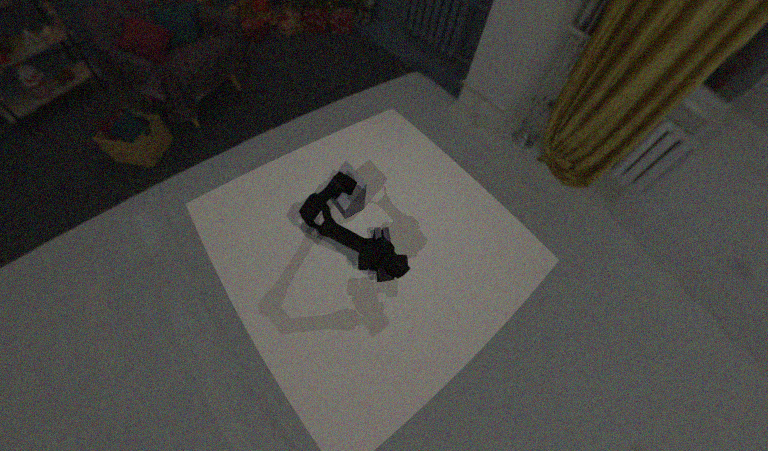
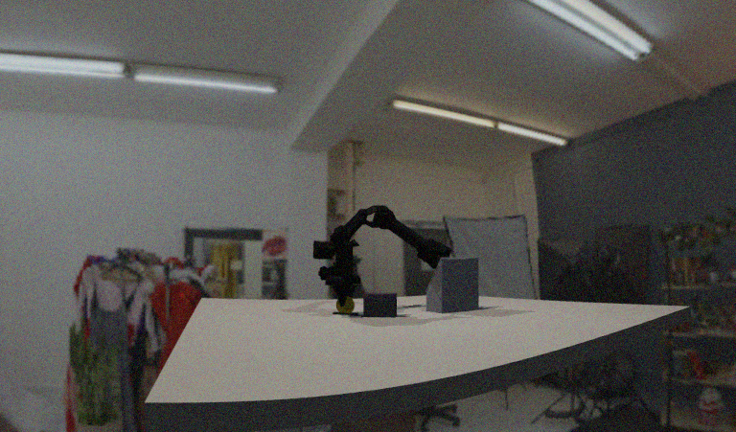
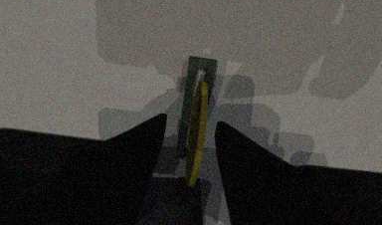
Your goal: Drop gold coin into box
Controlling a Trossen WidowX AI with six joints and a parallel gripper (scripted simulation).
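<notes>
The thin gold coin lies right at my gripper tip.
</notes>
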